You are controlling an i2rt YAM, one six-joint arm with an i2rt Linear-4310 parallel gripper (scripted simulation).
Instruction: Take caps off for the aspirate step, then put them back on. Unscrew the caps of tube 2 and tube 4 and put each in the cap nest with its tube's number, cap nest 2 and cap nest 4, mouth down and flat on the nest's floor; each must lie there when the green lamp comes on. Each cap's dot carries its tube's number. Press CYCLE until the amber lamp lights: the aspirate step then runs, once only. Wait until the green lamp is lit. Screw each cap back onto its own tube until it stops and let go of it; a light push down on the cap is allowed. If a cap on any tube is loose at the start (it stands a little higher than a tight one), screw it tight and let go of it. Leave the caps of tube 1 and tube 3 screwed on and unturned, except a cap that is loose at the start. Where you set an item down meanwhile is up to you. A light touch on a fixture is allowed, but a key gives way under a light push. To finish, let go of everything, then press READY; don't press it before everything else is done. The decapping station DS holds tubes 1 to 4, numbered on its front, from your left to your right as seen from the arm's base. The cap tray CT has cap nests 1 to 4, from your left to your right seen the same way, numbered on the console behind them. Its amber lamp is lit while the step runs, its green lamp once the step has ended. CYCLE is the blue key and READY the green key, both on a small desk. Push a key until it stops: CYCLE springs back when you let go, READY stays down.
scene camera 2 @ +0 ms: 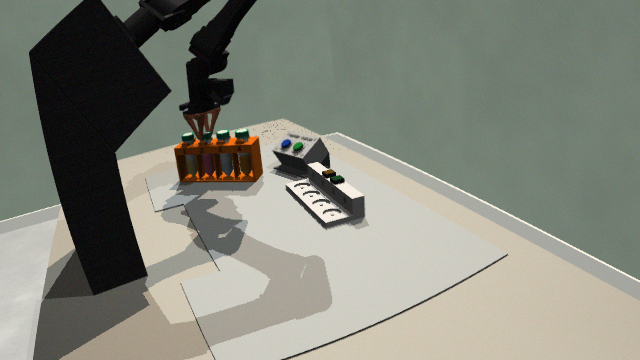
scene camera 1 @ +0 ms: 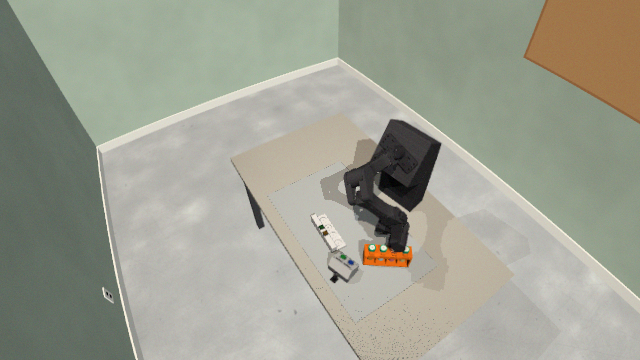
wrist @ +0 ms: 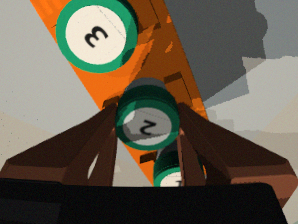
Path:
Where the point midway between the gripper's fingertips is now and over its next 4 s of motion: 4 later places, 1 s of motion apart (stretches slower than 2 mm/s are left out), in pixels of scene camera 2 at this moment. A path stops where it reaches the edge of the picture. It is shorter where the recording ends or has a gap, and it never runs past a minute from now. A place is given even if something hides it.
The gripper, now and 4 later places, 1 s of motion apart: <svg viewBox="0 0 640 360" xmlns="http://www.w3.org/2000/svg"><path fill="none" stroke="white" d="M205 137L204 134L208 121L274 126L300 147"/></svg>

